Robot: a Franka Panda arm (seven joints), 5 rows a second.
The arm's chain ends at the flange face. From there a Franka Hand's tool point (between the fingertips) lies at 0.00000 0.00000 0.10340 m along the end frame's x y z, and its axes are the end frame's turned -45 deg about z.
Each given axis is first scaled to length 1.
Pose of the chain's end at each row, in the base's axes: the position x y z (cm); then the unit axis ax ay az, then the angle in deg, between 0 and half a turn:
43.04 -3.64 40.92 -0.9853 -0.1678 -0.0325 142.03
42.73 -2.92 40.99 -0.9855 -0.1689 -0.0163 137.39
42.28 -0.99 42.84 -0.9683 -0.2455 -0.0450 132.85
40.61 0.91 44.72 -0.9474 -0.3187 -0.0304 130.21
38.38 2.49 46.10 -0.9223 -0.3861 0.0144 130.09
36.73 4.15 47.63 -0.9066 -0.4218 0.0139 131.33
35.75 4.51 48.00 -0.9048 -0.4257 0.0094 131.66
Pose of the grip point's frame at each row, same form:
42.56 2.73 32.79 -0.8357 -0.5255 -0.1597 146.43
41.84 4.03 33.38 -0.8348 -0.5262 -0.1621 141.48
41.18 6.54 35.84 -0.7846 -0.5854 -0.2044 138.57
38.58 8.56 38.06 -0.7382 -0.6438 -0.2016 135.54
35.10 9.69 39.44 -0.6951 -0.7003 -0.1626 133.49
33.24 11.09 40.80 -0.6677 -0.7274 -0.1582 134.64
32.32 11.43 41.13 -0.6643 -0.7299 -0.1609 135.14

